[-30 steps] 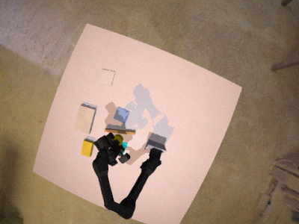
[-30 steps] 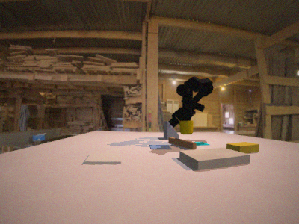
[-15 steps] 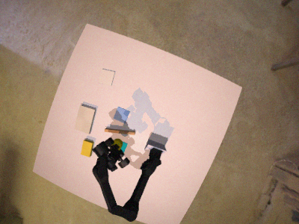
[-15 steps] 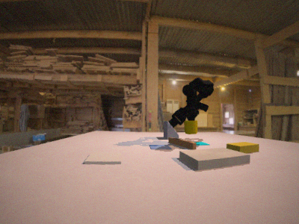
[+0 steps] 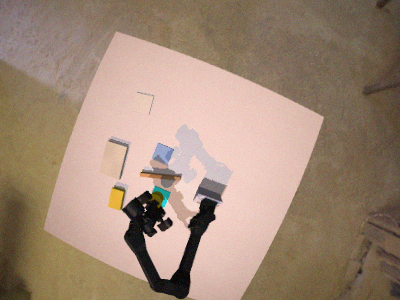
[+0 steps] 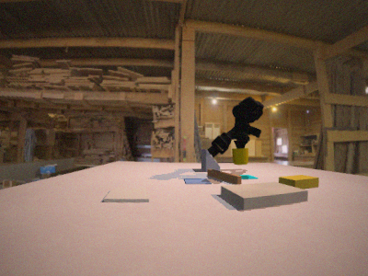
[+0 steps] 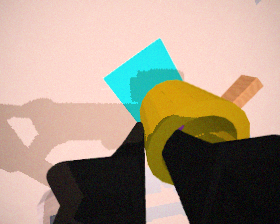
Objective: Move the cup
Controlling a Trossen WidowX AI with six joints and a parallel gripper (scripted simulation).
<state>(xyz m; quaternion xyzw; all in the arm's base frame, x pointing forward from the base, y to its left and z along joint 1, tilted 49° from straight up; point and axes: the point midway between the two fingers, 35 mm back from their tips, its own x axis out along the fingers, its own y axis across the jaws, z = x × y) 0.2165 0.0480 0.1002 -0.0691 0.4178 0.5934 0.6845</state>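
Now: the cyan square 20 mm ahead of my gripper tip and 100 mm below it. Also, from my gripper tip: wooden plank 60 mm ahead, 110 mm to the right, 90 mm below; yellow block 230 mm ahead, 110 mm to the left, 80 mm below; light blue pad 90 mm ahead, 210 mm to the right, 100 mm below.
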